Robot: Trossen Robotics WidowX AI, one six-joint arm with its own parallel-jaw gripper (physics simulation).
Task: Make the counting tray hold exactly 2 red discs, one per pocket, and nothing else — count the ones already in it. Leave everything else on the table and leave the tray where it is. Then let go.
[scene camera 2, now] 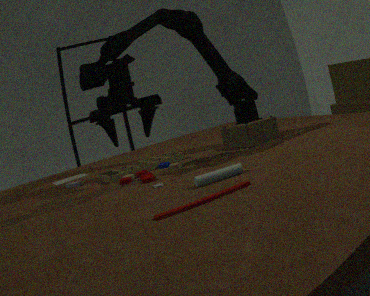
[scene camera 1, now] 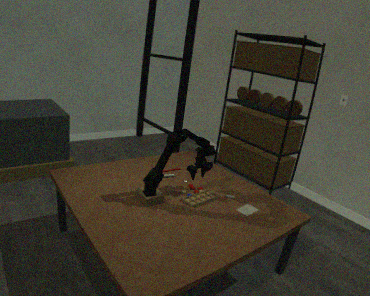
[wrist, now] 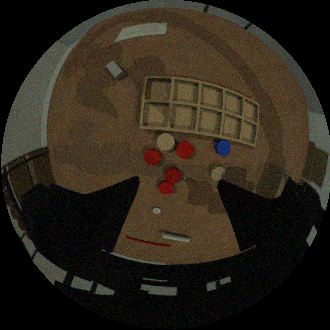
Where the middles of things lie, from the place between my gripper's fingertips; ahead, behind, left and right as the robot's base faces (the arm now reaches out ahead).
Labels:
Right now the wooden counting tray (wrist: 172, 103) is 3 cm behind my hand, 11 cm to the right of it and 8 cm below it.

